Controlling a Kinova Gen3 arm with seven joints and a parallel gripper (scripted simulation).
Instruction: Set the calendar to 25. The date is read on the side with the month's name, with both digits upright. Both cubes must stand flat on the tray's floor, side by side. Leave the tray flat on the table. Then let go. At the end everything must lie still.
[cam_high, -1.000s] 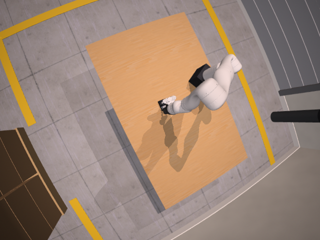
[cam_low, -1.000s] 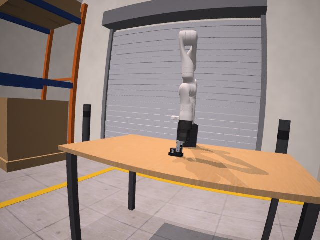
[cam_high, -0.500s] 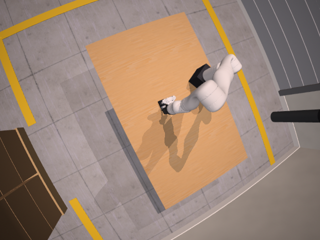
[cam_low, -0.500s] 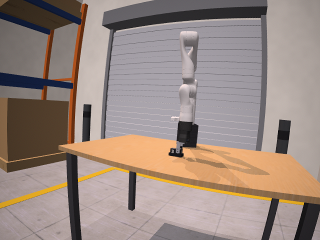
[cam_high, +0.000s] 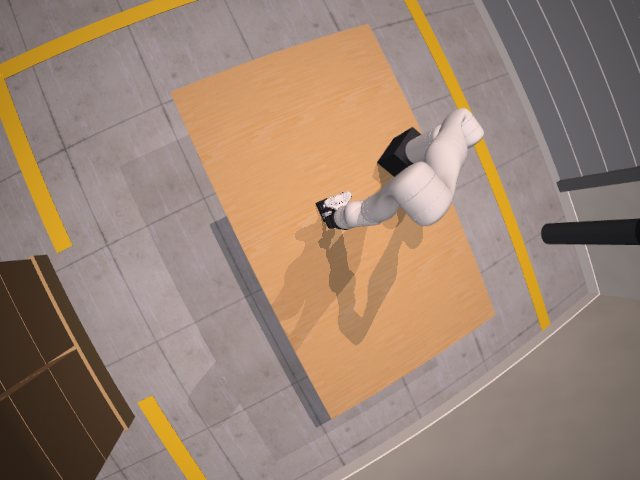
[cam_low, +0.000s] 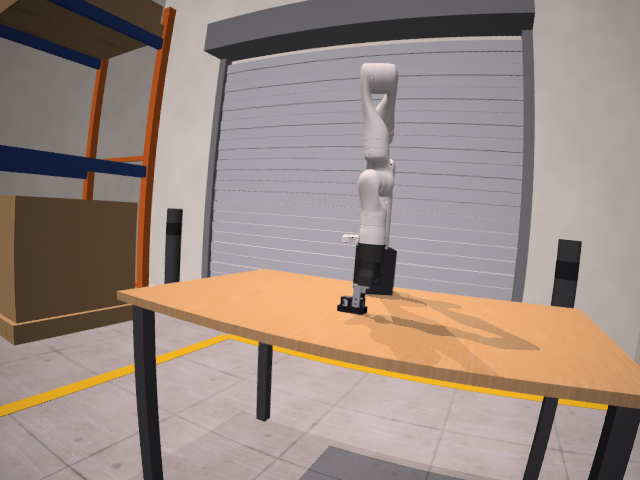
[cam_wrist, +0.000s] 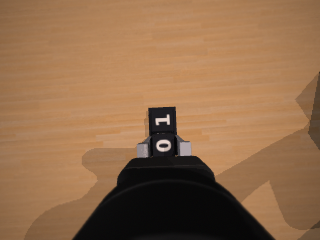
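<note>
Right now the black tray is 30 mm below my hand and 20 mm to the right of it. The rest, counted from my hand: black cube (30 mm to the right, 10 mm below).
</note>
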